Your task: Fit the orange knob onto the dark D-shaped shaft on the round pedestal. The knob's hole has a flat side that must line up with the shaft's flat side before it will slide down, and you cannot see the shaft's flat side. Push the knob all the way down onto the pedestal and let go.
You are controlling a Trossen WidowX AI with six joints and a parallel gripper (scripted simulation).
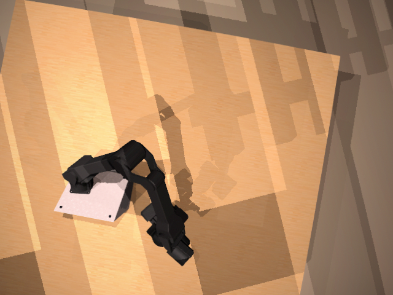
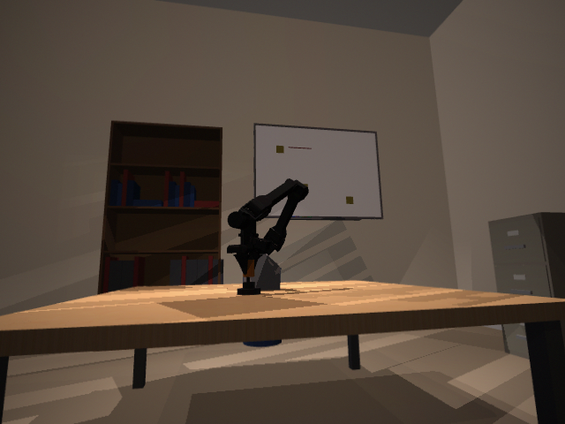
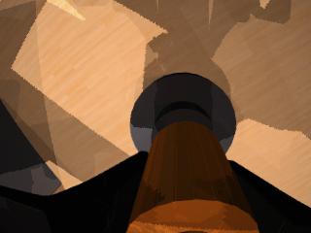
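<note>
My gripper tip is 2 cm below the orange knob. The rest, counted from my gripper tip: dark round pedestal (4 cm below).
</note>
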